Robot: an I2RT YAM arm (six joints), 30 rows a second.
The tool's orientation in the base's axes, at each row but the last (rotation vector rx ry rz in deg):
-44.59 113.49 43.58
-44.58 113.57 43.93
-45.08 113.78 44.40
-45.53 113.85 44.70
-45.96 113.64 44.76
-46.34 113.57 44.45
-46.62 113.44 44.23
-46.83 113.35 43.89
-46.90 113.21 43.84
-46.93 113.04 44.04
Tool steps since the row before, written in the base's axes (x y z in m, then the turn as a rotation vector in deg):
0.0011 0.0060 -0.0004 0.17 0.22 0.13
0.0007 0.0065 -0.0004 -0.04 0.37 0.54
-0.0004 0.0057 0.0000 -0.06 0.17 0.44
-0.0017 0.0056 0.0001 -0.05 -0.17 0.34
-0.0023 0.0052 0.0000 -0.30 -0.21 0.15
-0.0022 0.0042 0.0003 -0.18 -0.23 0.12
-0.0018 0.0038 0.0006 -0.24 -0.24 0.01
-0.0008 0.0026 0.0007 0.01 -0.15 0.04
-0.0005 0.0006 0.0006 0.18 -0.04 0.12
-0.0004 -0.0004 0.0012 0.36 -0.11 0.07
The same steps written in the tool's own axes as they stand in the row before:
-0.0015 0.0028 0.0052 -0.24 0.04 0.19
-0.0015 0.0034 0.0054 -0.54 0.38 0.02
-0.0012 0.0038 0.0041 -0.39 0.25 -0.10
-0.0007 0.0047 0.0034 -0.23 0.01 -0.31
-0.0003 0.0049 0.0029 0.06 0.14 -0.37
-0.0003 0.0043 0.0020 0.03 0.03 -0.31
-0.0007 0.0038 0.0018 0.16 0.04 -0.30
-0.0009 0.0023 0.0013 0.00 -0.09 -0.13
-0.0005 0.0009 -0.0001 -0.17 -0.14 0.00
-0.0008 0.0003 -0.0010 -0.19 -0.33 0.05

